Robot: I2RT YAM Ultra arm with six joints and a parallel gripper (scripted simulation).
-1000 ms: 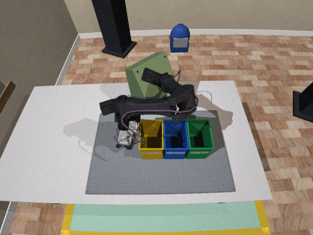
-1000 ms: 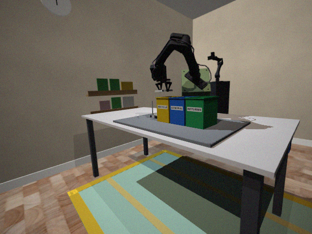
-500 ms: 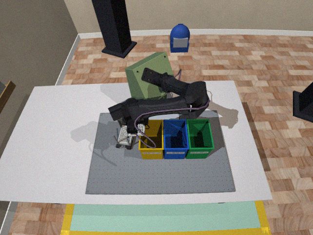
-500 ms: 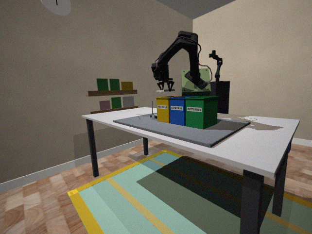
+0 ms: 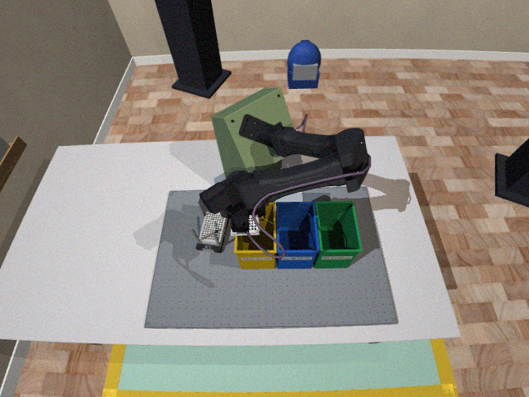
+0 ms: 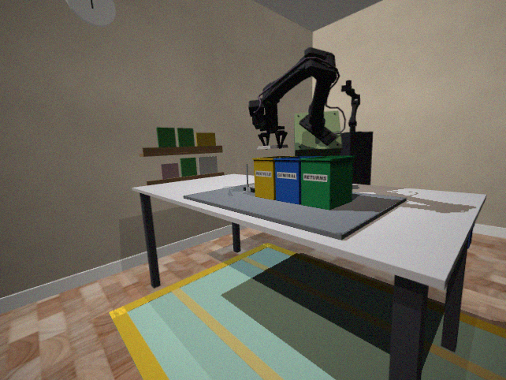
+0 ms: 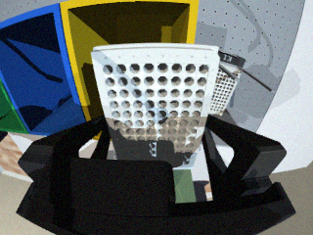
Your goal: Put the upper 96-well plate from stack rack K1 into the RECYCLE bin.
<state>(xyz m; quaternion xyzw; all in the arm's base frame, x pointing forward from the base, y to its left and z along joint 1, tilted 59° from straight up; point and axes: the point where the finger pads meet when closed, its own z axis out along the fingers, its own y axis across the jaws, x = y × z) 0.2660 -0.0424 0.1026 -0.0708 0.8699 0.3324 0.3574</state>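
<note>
Now: hand 3 cm to the right of the yellow recycle bin and 14 cm above it. Also, from my hand: white 96-well plate (right at my hand); then blue bin (5 cm behind, 15 cm to the left, 14 cm below); then green returns bin (11 cm behind, 27 cm to the left, 14 cm below).
</note>
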